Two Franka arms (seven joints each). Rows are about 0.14 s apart.
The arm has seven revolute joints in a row. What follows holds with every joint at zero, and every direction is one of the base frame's.
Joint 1 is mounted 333 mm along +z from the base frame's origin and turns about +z.
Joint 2 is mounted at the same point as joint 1 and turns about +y.
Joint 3 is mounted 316 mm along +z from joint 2 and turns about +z.
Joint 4 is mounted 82.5 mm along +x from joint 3 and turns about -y.
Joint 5 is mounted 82.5 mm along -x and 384 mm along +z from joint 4 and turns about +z.
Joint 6 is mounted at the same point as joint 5 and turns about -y.
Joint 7 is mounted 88 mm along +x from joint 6 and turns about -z.
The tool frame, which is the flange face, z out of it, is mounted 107 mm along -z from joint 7; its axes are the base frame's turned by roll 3.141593, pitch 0 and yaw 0 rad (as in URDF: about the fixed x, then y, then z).
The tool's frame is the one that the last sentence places.
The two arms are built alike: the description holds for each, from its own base.
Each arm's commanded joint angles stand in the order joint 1, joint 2, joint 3, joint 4, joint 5, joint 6, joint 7.
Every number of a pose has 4 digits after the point. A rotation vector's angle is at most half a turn.
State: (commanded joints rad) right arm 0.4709 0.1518 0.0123 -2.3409 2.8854 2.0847 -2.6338; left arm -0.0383 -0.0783 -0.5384 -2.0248 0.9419 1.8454 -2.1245
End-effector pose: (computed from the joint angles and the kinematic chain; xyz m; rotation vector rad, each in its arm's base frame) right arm 0.4756 0.2638 0.3030 -1.6709 -0.2973 -1.6475; left arm 0.4805 -0.2434 0.5018 -2.1034 -1.4702 -1.2198
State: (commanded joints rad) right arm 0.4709 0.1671 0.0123 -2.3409 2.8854 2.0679 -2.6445; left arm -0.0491 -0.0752 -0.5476 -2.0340 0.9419 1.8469 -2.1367
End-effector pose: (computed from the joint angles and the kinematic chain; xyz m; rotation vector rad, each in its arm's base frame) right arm 0.4759 0.2646 0.2967 -1.6689 -0.3051 -1.6524; left arm 0.4750 -0.2523 0.4958 -2.1179 -1.4579 -1.2214
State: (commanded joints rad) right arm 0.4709 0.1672 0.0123 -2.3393 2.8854 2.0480 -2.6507; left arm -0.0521 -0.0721 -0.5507 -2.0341 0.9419 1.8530 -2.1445
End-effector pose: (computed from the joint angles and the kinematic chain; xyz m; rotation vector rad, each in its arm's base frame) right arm 0.4773 0.2660 0.2996 -1.6457 -0.3093 -1.6679; left arm 0.4741 -0.2561 0.4944 -2.1272 -1.4602 -1.2248
